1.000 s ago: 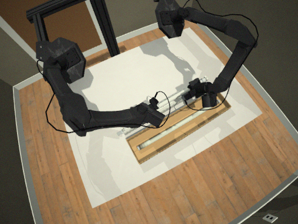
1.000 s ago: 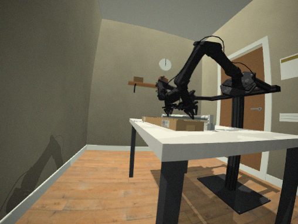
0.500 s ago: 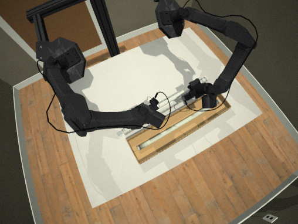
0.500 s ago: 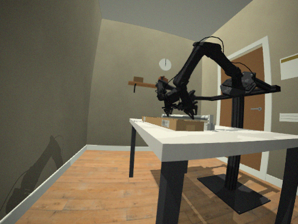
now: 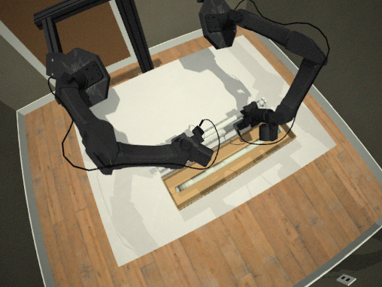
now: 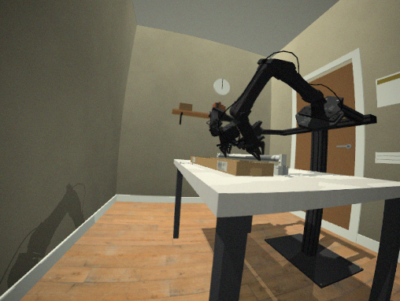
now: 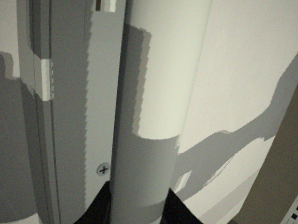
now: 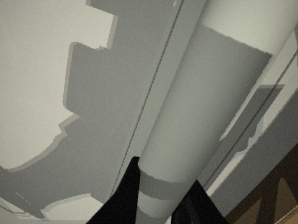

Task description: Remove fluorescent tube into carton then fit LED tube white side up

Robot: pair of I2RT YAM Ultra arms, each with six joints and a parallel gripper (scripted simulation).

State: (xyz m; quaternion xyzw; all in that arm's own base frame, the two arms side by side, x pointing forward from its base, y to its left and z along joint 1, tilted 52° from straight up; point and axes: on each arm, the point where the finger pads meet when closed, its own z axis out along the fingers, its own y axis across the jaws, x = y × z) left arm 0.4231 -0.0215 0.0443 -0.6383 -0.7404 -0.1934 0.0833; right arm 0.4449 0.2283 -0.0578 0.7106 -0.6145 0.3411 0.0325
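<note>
Now: the LED tube 1 cm ahead of my left hand and 17 cm to the right of it. Round my left hand: brown carton (16 cm ahead, 15 cm to the right, 4 cm below); then old fluorescent tube (16 cm ahead, 15 cm to the right, 5 cm below).
Now: the LED tube 1 cm behind my right hand and 17 cm to the left of it. Also, from my right hand: brown carton (14 cm ahead, 19 cm to the left, 4 cm below); old fluorescent tube (14 cm ahead, 19 cm to the left, 5 cm below).
</note>
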